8 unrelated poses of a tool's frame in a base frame.
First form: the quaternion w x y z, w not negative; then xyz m.
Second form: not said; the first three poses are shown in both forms.
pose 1, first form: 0.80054, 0.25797, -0.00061, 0.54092, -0.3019, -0.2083, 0.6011
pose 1, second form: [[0.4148, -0.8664, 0.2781, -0.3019], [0.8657, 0.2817, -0.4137, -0.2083], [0.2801, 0.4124, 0.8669, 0.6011], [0, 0, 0, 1]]
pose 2, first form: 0.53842, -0.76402, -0.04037, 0.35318, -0.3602, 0.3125, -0.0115
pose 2, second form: [[0.7473, -0.3186, -0.5832, -0.3602], [0.4420, -0.4169, 0.7942, 0.3125], [-0.4962, -0.8513, -0.1707, -0.0115], [0, 0, 0, 1]]
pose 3, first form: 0.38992, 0.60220, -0.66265, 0.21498, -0.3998, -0.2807, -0.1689
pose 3, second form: [[0.0294, -0.9657, -0.2578, -0.3998], [-0.6304, 0.1823, -0.7545, -0.2807], [0.7757, 0.1847, -0.6035, -0.1689], [0, 0, 0, 1]]
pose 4, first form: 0.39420, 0.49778, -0.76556, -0.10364, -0.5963, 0.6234, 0.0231
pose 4, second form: [[-0.1936, -0.6804, -0.7067, -0.5963], [-0.8439, 0.4829, -0.2338, 0.6234], [0.5004, 0.5511, -0.6677, 0.0231], [0, 0, 0, 1]]
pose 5, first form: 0.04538, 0.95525, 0.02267, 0.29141, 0.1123, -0.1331, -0.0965
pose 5, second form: [[0.8291, 0.0169, 0.5588, 0.1123], [0.0698, -0.9949, -0.0735, -0.1331], [0.5547, 0.0999, -0.8260, -0.0965], [0, 0, 0, 1]]
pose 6, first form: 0.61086, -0.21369, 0.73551, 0.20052, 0.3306, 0.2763, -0.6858
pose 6, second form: [[-0.1624, -0.5593, 0.8129, 0.3306], [-0.0694, 0.8283, 0.5560, 0.2763], [-0.9843, 0.0339, -0.1733, -0.6858], [0, 0, 0, 1]]
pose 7, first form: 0.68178, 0.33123, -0.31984, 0.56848, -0.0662, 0.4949, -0.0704
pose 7, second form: [[0.1491, -0.9870, -0.0595, -0.0662], [0.5633, 0.1342, -0.8153, 0.4949], [0.8127, 0.0880, 0.5760, -0.0704], [0, 0, 0, 1]]
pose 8, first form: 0.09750, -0.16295, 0.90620, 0.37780, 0.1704, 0.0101, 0.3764
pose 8, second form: [[-0.9279, -0.3690, 0.0536, 0.1704], [-0.2217, 0.6614, 0.7165, 0.0101], [-0.2998, 0.6530, -0.6955, 0.3764], [0, 0, 0, 1]]
